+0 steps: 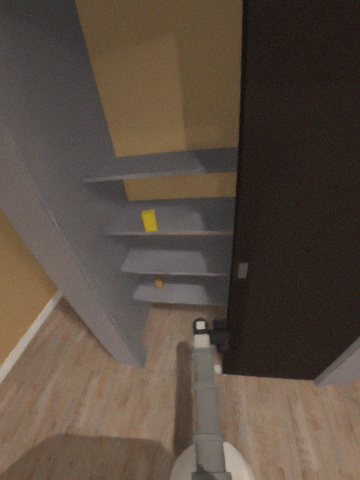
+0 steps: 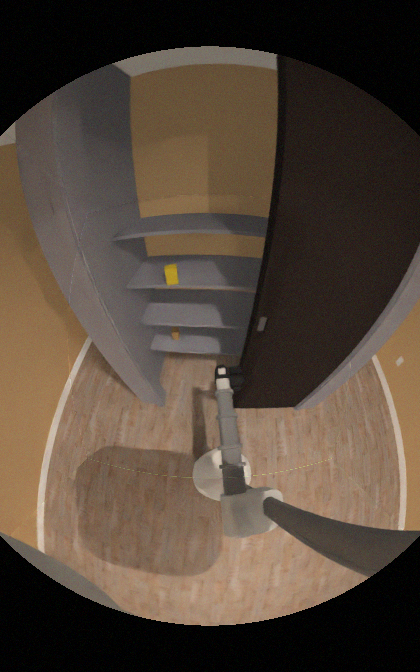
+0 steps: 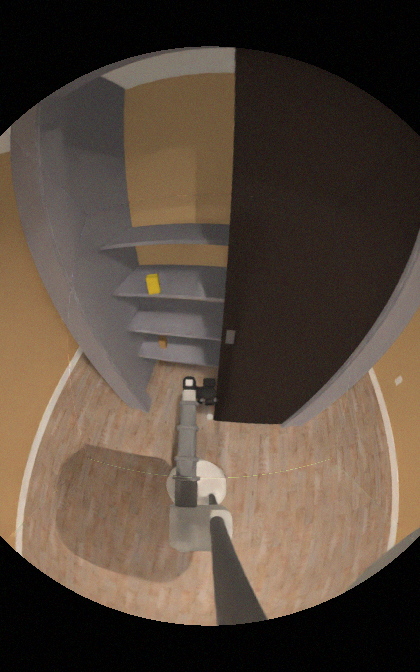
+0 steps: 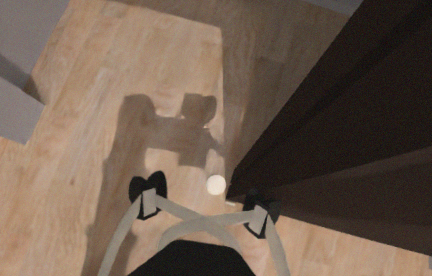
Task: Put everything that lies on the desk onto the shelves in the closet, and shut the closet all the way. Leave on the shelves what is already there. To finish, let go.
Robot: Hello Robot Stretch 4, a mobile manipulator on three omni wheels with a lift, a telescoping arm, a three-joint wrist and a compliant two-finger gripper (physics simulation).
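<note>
The closet's left part is open. Its dark door (image 1: 295, 200) (image 2: 330, 225) (image 3: 310, 250) (image 4: 350, 120) covers the right part, with a small grey handle (image 1: 242, 270) (image 2: 262, 324) (image 3: 230, 336) near its left edge. A yellow box (image 1: 149, 220) (image 2: 171, 274) (image 3: 153, 284) stands on the second shelf from the top. A small orange thing (image 1: 159, 282) (image 2: 175, 333) (image 3: 163, 342) is on the lowest visible shelf. My gripper (image 1: 220, 336) (image 2: 236, 378) (image 3: 206, 392) (image 4: 204, 195) is partly open and empty, low beside the door's left edge; contact is unclear. The desk does not show clearly.
A round white thing (image 1: 217, 369) (image 3: 210, 416) (image 4: 216, 185) lies on the floor by the door's lower left corner, beyond the fingertips. The closet's grey left side panel (image 1: 65, 220) (image 2: 75, 225) (image 3: 55, 225) reaches the floor left of my arm. Tan walls stand on both sides.
</note>
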